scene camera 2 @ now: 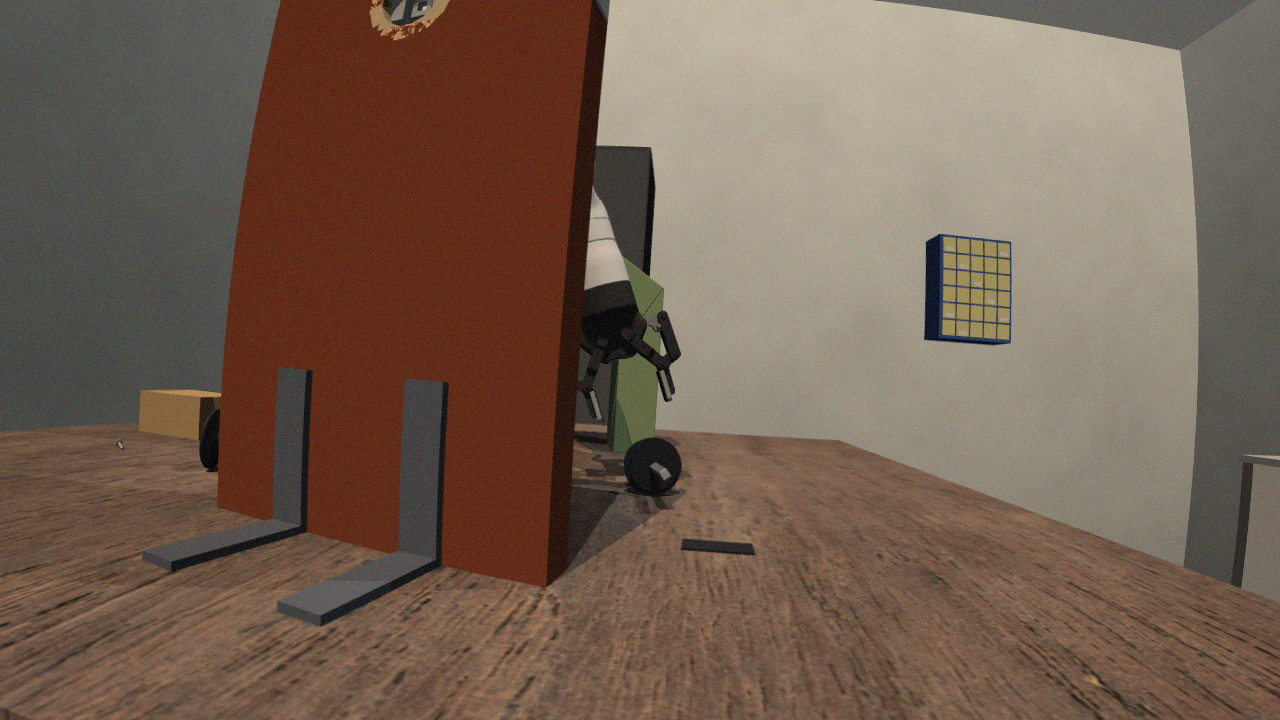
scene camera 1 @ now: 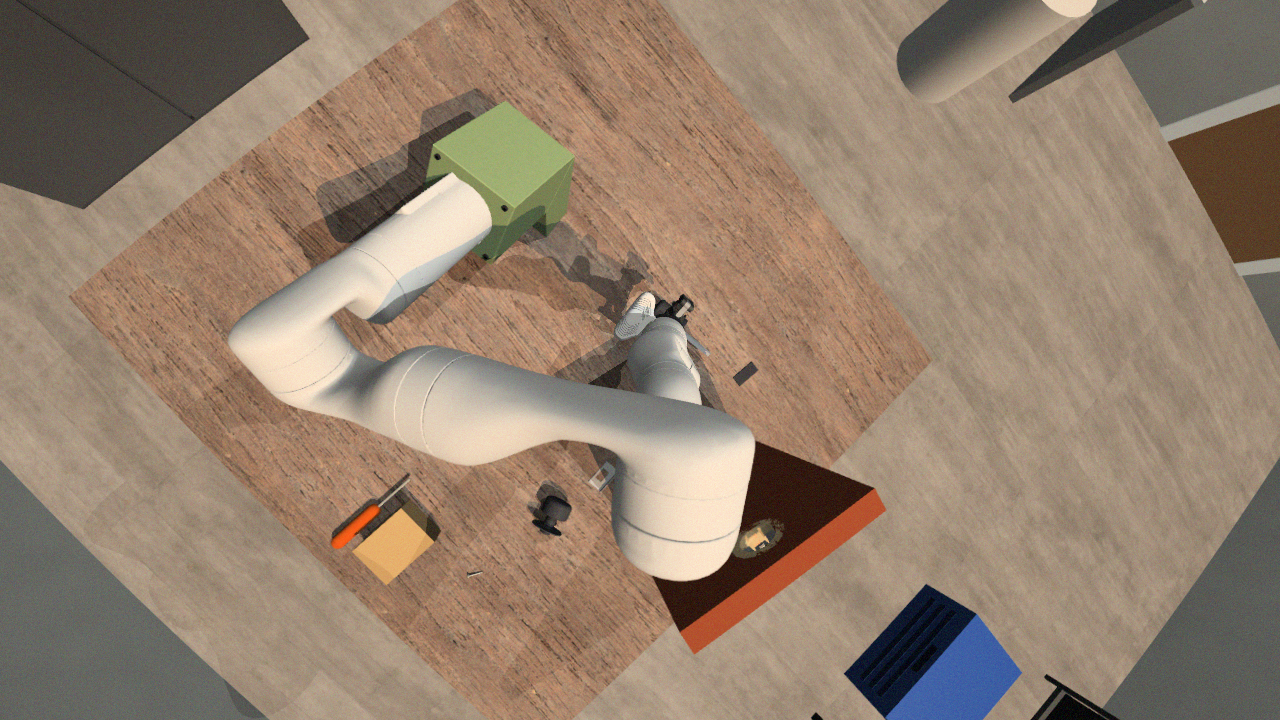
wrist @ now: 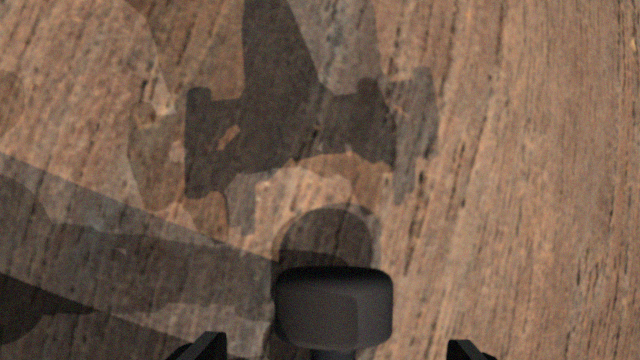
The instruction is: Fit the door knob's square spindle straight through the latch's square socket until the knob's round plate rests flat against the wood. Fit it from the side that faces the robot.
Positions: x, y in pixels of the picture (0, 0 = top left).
Scene:
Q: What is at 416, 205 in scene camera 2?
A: A red-brown door panel.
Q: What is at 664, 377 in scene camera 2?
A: My gripper.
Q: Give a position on a tan box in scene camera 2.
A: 180, 413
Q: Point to a red-brown door panel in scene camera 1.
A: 813, 510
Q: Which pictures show the tan box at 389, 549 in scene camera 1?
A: Scene camera 2 and scene camera 1 only.

